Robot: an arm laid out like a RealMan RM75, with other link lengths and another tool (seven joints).
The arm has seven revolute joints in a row. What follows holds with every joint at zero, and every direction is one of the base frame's.
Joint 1 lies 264.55 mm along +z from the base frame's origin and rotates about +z.
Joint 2 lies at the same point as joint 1 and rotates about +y.
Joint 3 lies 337.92 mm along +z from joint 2 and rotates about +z.
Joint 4 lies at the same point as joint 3 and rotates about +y.
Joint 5 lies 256.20 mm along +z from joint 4 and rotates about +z.
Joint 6 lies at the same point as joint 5 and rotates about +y.
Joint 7 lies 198.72 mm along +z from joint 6 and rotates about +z.
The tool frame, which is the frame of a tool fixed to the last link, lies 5.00 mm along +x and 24.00 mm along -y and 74.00 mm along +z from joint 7; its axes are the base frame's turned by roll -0.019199, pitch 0.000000 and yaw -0.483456 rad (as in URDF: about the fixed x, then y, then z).
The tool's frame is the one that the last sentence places.
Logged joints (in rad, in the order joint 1, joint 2, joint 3, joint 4, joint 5, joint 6, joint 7), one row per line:
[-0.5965, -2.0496, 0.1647, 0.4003, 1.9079, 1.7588, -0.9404]
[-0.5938, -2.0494, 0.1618, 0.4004, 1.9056, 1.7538, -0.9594]
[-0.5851, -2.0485, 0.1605, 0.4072, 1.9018, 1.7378, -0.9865]
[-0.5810, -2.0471, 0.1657, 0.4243, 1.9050, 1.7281, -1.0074]
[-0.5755, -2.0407, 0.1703, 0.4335, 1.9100, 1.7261, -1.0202]
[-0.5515, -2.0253, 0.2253, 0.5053, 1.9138, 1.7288, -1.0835]
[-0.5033, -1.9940, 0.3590, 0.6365, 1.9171, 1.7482, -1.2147]
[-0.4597, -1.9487, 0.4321, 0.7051, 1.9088, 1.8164, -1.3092]
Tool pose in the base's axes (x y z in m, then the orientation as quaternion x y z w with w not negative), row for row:
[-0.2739, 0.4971, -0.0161, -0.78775, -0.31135, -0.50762, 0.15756]
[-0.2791, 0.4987, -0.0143, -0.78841, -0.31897, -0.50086, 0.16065]
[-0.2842, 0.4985, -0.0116, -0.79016, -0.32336, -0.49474, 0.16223]
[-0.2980, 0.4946, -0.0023, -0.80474, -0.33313, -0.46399, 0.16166]
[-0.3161, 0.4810, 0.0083, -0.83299, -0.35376, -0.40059, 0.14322]
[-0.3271, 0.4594, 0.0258, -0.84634, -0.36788, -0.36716, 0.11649]
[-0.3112, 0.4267, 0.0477, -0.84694, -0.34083, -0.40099, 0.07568]
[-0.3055, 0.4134, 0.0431, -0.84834, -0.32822, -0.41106, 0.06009]
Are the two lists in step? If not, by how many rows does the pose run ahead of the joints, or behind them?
The pose runs 2 rows ahead of the joints: the pose in row i belongs to the joints in row i + 2.
